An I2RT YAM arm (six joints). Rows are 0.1 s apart.
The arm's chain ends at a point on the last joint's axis. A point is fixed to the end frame.
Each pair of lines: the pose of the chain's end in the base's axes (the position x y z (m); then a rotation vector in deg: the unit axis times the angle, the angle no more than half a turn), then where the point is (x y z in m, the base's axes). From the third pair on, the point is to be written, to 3 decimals.
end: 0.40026, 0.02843, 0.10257, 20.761, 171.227, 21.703
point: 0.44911 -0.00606 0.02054
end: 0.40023, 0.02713, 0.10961, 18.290, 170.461, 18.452
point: 0.45172 -0.00951 0.03017
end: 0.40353, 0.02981, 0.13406, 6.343, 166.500, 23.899
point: 0.466 0.005 0.058
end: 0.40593, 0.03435, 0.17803, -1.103, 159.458, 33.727
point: 0.478 0.024 0.108
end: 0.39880, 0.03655, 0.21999, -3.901, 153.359, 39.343
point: 0.477 0.033 0.156
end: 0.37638, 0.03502, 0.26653, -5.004, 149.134, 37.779
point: 0.460 0.031 0.209
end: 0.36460, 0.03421, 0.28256, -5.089, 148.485, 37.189
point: 0.449 0.030 0.226
